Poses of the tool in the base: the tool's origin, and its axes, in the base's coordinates. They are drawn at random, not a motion.
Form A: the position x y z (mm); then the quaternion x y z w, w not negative.
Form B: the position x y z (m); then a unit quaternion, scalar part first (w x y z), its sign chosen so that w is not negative. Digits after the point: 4 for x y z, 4 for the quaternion.
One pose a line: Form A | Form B
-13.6 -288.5 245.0 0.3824 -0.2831 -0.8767 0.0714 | -0.0136 -0.2885 0.2450 0.0714 0.3824 -0.2831 -0.8767
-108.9 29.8 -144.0 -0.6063 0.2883 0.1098 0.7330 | -0.1089 0.0298 -0.1440 0.7330 -0.6063 0.2883 0.1098
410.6 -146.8 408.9 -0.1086 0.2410 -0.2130 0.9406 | 0.4106 -0.1468 0.4089 0.9406 -0.1086 0.2410 -0.2130
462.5 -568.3 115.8 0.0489 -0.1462 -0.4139 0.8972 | 0.4625 -0.5683 0.1158 0.8972 0.0489 -0.1462 -0.4139
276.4 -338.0 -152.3 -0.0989 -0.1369 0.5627 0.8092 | 0.2764 -0.3380 -0.1523 0.8092 -0.0989 -0.1369 0.5627
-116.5 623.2 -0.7 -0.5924 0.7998 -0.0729 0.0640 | -0.1165 0.6232 -0.0007 0.0640 -0.5924 0.7998 -0.0729
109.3 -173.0 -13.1 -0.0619 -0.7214 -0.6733 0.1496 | 0.1093 -0.1730 -0.0131 0.1496 -0.0619 -0.7214 -0.6733
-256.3 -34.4 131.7 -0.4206 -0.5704 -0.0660 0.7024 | -0.2563 -0.0344 0.1317 0.7024 -0.4206 -0.5704 -0.0660
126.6 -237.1 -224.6 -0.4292 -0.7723 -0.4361 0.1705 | 0.1266 -0.2371 -0.2246 0.1705 -0.4292 -0.7723 -0.4361
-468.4 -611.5 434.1 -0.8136 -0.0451 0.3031 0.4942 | -0.4684 -0.6115 0.4341 0.4942 -0.8136 -0.0451 0.3031
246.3 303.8 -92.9 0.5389 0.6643 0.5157 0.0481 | 0.2463 0.3038 -0.0929 0.0481 0.5389 0.6643 0.5157
